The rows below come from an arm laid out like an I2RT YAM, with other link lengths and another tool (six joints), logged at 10 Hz.
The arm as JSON. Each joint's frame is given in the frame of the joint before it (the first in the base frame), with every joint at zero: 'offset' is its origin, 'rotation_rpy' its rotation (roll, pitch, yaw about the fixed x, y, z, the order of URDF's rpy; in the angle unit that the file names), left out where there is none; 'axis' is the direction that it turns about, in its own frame. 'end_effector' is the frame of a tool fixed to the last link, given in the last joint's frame.
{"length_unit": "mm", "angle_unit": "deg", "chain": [
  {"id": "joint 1", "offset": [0.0, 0.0, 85.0], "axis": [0.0, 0.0, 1.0]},
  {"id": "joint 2", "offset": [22.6, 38.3, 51.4], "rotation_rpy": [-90.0, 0.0, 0.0], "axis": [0.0, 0.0, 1.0]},
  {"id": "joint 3", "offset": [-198.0, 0.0, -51.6], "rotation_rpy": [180.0, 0.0, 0.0], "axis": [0.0, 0.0, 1.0]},
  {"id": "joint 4", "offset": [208.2, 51.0, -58.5], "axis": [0.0, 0.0, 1.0]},
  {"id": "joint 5", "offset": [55.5, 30.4, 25.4], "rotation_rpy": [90.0, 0.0, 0.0], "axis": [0.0, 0.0, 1.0]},
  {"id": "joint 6", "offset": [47.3, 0.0, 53.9], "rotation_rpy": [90.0, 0.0, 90.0], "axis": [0.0, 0.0, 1.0]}
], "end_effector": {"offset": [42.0, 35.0, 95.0], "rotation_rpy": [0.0, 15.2, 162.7]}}
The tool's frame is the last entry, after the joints.
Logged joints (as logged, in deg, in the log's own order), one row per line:
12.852, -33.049, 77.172, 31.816, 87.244, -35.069
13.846, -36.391, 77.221, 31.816, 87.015, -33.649
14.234, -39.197, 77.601, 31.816, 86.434, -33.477
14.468, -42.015, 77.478, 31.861, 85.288, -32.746
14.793, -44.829, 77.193, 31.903, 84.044, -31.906
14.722, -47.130, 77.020, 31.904, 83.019, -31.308
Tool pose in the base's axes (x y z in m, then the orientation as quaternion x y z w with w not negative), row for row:
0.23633, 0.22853, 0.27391, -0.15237, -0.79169, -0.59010, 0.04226
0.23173, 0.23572, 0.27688, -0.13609, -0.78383, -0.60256, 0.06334
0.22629, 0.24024, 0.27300, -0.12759, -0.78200, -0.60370, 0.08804
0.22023, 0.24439, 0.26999, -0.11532, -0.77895, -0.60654, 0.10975
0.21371, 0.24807, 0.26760, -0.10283, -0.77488, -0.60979, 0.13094
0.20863, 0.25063, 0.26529, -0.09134, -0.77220, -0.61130, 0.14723
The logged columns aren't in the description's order. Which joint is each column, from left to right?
Columns, left to right: joint 6, joint 5, joint 2, joint 1, joint 3, joint 4.
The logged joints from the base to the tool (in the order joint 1, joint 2, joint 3, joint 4, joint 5, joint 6), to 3 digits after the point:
31.816, 77.172, 87.244, -35.069, -33.049, 12.852
31.816, 77.221, 87.015, -33.649, -36.391, 13.846
31.816, 77.601, 86.434, -33.477, -39.197, 14.234
31.861, 77.478, 85.288, -32.746, -42.015, 14.468
31.903, 77.193, 84.044, -31.906, -44.829, 14.793
31.904, 77.020, 83.019, -31.308, -47.130, 14.722

